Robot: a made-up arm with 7 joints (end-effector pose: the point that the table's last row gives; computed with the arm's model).
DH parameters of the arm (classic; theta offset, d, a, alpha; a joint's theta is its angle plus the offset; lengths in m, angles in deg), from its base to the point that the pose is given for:
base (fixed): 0 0.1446 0 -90
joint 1: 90 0.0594 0.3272 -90
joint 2: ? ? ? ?
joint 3: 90 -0.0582 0.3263 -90
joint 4: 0 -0.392 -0.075 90
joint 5: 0 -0.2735 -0.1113 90
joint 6: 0 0.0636 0.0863 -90
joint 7: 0 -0.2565 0.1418 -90
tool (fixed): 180 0.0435 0 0
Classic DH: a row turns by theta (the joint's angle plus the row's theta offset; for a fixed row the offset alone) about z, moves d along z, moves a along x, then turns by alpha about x.
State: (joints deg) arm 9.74 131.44 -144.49 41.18 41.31 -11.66 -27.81
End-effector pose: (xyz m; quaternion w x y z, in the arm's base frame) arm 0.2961 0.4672 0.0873 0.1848 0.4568 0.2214 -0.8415
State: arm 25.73 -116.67 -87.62 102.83 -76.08 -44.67 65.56
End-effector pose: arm 0.1389 0.0913 -0.1380 0.7658 -0.3005 -0.5399 -0.1784
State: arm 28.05 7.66 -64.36 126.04 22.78 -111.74 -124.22
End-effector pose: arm -0.0752 0.2771 -1.2320 0.1269 0.5544 0.5544 0.6076
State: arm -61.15 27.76 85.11 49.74 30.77 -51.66 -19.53
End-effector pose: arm 0.3883 -0.4862 -0.5653 0.7602 0.2636 0.3013 0.5117
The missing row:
joint 2: 0 -0.0789 0.2615 90
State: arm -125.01 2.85 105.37 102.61 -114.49 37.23 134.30
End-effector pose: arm 0.7185 0.1664 0.2209 0.5072 -0.0950 0.2176 0.8284
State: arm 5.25 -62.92 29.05 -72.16 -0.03 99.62 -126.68
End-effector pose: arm -0.7275 0.4990 -0.4109 0.5455 -0.8159 0.0884 -0.1700
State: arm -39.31 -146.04 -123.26 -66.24 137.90 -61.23 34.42
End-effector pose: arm 0.7528 0.6014 0.8872 0.2686 -0.4455 0.7213 -0.4573
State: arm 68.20 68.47 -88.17 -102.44 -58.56 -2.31 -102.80
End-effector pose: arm -0.3320 -1.1151 -0.5603 0.0200 0.2758 0.9587 0.0671
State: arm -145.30 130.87 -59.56 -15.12 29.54 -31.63 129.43
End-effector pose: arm -0.6814 -0.0310 -0.0443 0.4126 0.4120 -0.0150 -0.8123
